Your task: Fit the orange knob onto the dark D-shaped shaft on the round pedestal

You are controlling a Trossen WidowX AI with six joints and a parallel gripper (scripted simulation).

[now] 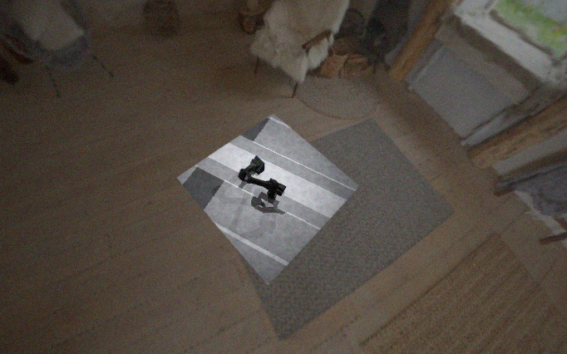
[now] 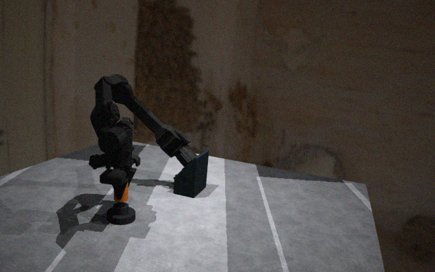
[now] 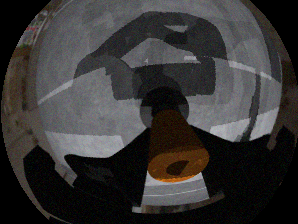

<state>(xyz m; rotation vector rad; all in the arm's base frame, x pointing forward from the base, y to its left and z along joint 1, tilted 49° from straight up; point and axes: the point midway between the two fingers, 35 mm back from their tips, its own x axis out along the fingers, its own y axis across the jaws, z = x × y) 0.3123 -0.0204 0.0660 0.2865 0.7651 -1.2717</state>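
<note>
The dark round pedestal is 4 cm below my gripper tip. Round my gripper tip: orange knob: 2 cm above.
</note>
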